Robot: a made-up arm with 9 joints.
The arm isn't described. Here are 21 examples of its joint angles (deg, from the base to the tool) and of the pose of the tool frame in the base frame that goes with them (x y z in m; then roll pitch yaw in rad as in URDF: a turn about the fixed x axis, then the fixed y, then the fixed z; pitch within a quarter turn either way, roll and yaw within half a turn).
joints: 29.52 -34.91 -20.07 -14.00 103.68 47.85 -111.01 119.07 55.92
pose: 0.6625 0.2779 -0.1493 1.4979 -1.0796 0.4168
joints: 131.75 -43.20 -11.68 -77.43 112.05 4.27 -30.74 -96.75 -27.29
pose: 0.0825 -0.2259 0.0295 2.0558 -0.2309 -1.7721
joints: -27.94 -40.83 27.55 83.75 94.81 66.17 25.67 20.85 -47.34
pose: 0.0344 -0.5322 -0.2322 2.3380 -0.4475 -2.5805
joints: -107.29 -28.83 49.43 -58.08 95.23 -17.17 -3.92 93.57 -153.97
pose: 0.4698 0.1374 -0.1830 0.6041 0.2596 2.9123
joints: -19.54 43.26 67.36 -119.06 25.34 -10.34 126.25 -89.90 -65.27
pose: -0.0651 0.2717 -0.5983 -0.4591 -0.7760 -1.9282
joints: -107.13 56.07 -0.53 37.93 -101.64 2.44 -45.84 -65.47 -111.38
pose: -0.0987 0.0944 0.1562 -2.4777 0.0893 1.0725
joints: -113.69 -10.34 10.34 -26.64 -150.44 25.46 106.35 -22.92 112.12
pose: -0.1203 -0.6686 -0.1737 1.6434 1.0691 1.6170
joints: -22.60 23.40 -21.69 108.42 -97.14 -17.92 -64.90 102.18 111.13
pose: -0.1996 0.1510 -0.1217 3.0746 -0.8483 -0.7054
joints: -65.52 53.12 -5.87 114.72 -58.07 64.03 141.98 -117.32 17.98
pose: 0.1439 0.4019 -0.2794 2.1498 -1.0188 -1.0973
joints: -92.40 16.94 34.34 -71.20 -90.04 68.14 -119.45 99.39 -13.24
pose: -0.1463 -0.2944 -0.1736 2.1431 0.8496 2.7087
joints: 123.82 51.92 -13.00 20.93 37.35 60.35 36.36 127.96 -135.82
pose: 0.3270 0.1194 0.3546 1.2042 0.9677 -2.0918
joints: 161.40 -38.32 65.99 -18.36 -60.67 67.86 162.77 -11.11 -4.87
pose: 0.0610 0.1565 -0.1872 -2.1329 0.7178 -2.3539
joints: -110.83 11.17 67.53 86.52 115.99 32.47 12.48 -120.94 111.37
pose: -0.1176 0.1416 0.1169 -2.7590 0.2963 -2.2544
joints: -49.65 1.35 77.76 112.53 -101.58 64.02 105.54 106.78 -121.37
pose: -0.2117 -0.3007 0.1468 2.4629 -0.5254 -0.1265
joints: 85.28 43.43 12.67 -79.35 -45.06 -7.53 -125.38 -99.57 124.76
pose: 0.3803 -0.2672 -0.3760 1.1803 -0.2637 0.7284
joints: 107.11 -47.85 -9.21 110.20 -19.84 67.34 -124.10 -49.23 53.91
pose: 0.3119 -0.2595 -0.5991 0.8340 -0.7162 -2.1308
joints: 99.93 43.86 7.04 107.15 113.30 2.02 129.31 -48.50 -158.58
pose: 0.4908 -0.9814 0.0470 -2.5391 0.1682 2.4455
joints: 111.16 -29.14 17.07 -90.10 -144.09 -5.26 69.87 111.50 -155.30
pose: -0.1756 -0.3138 0.0486 -1.2157 0.2294 3.0928
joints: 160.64 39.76 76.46 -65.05 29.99 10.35 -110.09 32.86 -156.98
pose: 0.3664 -0.3755 -0.4689 -2.0474 0.4663 3.0972
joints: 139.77 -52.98 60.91 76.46 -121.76 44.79 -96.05 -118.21 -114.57
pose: 0.3402 0.2851 0.0014 1.1495 0.1685 2.9191
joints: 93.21 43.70 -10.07 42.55 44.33 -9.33 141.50 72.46 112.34
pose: 0.5792 -0.5063 -0.0086 0.8852 -0.3548 -0.3563
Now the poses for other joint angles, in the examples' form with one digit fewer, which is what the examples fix.
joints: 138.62 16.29 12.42 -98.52 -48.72 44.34 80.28 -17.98 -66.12
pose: -0.036 -0.007 0.009 2.657 0.997 -1.547
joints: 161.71 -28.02 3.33 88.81 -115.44 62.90 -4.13 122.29 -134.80
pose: 0.415 0.140 -0.063 -1.798 0.242 2.470
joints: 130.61 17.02 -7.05 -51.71 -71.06 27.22 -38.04 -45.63 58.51
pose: 0.085 -0.189 -0.149 0.239 0.406 0.432
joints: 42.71 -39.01 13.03 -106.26 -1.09 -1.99 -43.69 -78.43 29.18
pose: -0.084 -0.314 0.057 -2.792 0.983 -1.916
